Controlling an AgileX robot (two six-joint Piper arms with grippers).
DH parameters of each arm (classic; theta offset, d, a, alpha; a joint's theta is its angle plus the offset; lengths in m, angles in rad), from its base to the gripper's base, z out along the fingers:
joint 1: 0 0.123 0 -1.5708
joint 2: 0.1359 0 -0.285 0
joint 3: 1.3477 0 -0.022 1.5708
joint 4: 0 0.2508 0 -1.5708
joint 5: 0 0 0.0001 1.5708
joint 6: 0 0.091 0 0
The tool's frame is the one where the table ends.
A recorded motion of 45 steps. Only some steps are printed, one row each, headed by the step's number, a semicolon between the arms.
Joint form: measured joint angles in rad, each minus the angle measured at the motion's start. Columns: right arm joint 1, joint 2, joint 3, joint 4, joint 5, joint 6; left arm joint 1, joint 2, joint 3, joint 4, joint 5, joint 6.
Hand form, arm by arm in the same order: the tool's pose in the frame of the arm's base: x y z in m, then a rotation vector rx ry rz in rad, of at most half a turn. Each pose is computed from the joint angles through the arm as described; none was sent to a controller.
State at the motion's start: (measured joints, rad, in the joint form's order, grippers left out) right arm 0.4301 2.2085 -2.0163 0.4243 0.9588 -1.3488; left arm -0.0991 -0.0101 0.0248 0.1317 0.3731 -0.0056
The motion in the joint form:
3: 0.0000 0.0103 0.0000 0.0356 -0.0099 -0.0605; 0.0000 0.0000 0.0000 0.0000 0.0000 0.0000
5: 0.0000 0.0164 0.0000 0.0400 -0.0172 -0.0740; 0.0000 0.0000 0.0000 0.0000 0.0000 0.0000
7: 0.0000 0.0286 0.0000 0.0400 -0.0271 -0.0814; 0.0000 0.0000 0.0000 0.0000 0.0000 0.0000
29: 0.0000 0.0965 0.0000 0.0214 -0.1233 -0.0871; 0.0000 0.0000 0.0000 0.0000 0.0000 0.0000
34: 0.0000 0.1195 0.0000 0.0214 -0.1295 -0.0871; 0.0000 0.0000 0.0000 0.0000 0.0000 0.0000
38: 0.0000 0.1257 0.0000 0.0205 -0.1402 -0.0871; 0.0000 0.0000 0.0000 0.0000 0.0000 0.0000
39: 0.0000 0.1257 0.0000 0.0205 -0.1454 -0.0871; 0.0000 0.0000 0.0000 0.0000 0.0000 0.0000
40: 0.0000 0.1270 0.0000 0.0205 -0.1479 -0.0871; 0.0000 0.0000 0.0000 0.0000 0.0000 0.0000
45: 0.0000 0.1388 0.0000 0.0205 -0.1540 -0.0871; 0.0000 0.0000 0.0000 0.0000 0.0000 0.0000
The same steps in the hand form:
3: 0.4388 0.2374 0.2458 -1.8441 1.6771 0.1920; 0.0528 -0.0009 0.1721 0.1687 1.8609 0.0572
5: 0.4400 0.2381 0.2432 -1.8491 1.6669 0.1890; 0.0528 -0.0009 0.1721 0.1687 1.8609 0.0572
7: 0.4421 0.2388 0.2375 -1.8532 1.6664 0.1852; 0.0528 -0.0009 0.1721 0.1687 1.8609 0.0572
29: 0.4564 0.2414 0.2062 -1.8300 1.6826 0.1283; 0.0528 -0.0009 0.1721 0.1687 1.8609 0.0572
34: 0.4585 0.2422 0.1945 -1.8369 1.6984 0.1354; 0.0528 -0.0009 0.1721 0.1687 1.8609 0.0572
38: 0.4598 0.2424 0.1917 -1.8325 1.6996 0.1297; 0.0528 -0.0009 0.1721 0.1687 1.8609 0.0572
39: 0.4603 0.2425 0.1919 -1.8285 1.6980 0.1258; 0.0528 -0.0009 0.1721 0.1687 1.8609 0.0572
40: 0.4605 0.2425 0.1914 -1.8272 1.6982 0.1246; 0.0528 -0.0009 0.1721 0.1687 1.8609 0.0572
45: 0.4617 0.2429 0.1855 -1.8286 1.7053 0.1260; 0.0528 -0.0009 0.1721 0.1687 1.8609 0.0572

